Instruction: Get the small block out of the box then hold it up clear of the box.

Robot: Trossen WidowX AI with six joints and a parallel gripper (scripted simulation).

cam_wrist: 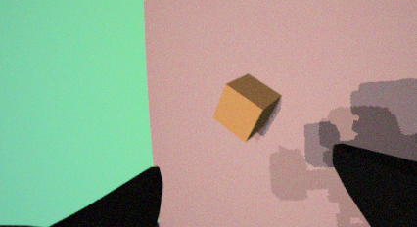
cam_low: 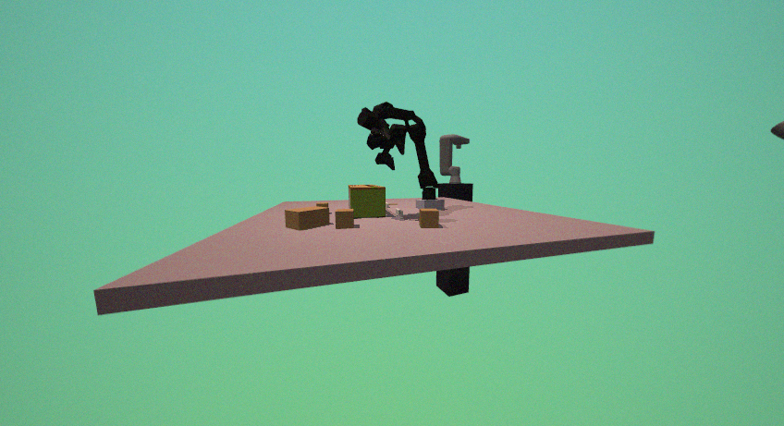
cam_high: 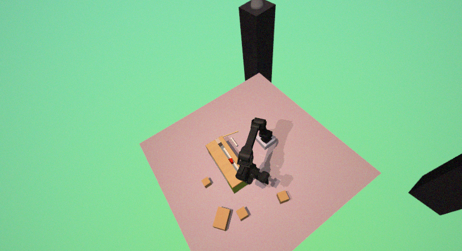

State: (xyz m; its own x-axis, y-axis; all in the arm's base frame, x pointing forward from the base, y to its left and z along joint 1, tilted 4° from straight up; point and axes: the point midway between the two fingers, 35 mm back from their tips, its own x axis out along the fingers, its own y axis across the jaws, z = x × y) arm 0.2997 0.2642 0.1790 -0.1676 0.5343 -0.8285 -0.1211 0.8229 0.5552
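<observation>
Now: gripper tip 30 cm to the left of the box, 16 cm above it and 2 cm short of it. Round my gripper tip: small red block 30 cm to the right, 14 cm below, 4 cm ahead.
</observation>
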